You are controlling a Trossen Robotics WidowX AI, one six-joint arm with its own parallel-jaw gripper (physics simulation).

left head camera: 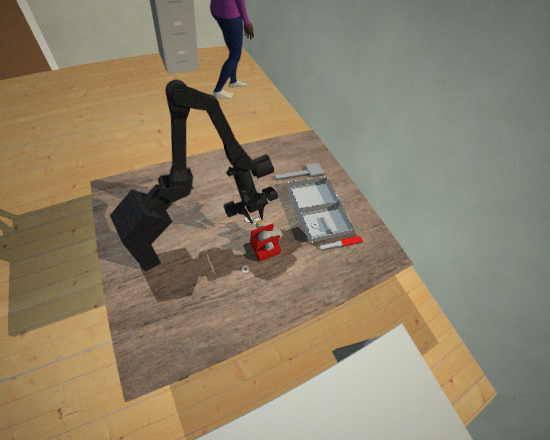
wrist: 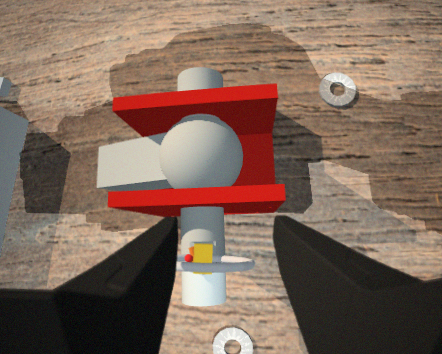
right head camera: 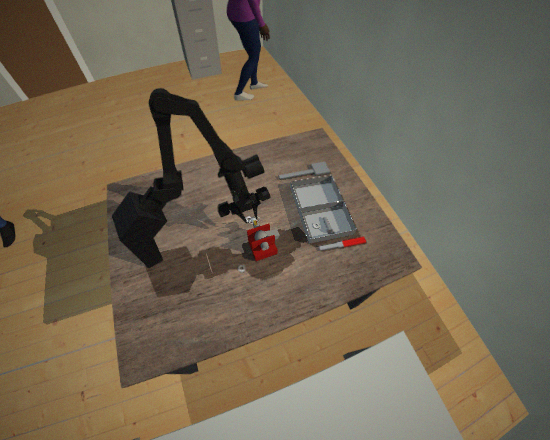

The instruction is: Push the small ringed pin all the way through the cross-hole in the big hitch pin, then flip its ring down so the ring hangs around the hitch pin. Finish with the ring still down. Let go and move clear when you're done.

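Frame: origin at the arm's base, x up, y back, z right, level; millimetres.
Seen in the pictures: gripper, fingertip midpoint: (left head camera: 256, 221) (wrist: 226, 227) (right head camera: 251, 221); arm's base at its link origin: (left head camera: 152, 205) (right head camera: 148, 206).
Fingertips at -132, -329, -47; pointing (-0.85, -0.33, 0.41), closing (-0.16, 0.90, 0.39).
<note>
Offsets run from my fingertips to a thing's top centre, as dx, dy, dz. "pt": to the spot under its first point.
The big hitch pin (left head camera: 269, 246) (right head camera: 265, 245) (wrist: 202, 295) is a grey cylinder running through both walls of the red bracket (left head camera: 270, 255) (right head camera: 266, 254) (wrist: 197, 196), across a grey ball between them. The small ringed pin {pt -36, -8, -19} (wrist: 203, 259) shows its yellow head over the hitch pin's near section, with orange and red bits beside it. Its grey ring {pt -7, +10, -12} (wrist: 240, 266) looks nearly edge-on across the hitch pin; whether it stands up or hangs is unclear. The pin's shaft is hidden. My gripper (left head camera: 257, 220) (right head camera: 253, 219) (wrist: 226, 227) is partly open around the hitch pin, holding nothing. The ring's left end meets the left finger's edge.
A washer {-124, +32, +138} (wrist: 327, 97) lies to the bracket's right in the wrist view; another washer {-124, +28, -85} (wrist: 220, 340) lies at the bottom. A grey divided tray {pt -116, -328, -12} (left head camera: 332, 237) (right head camera: 332, 237) stands right of the bracket, with a red-handled tool {-116, -366, +12} (left head camera: 351, 241) and a hammer-like tool {pt -111, -292, -384} (left head camera: 315, 170) beside it.
</note>
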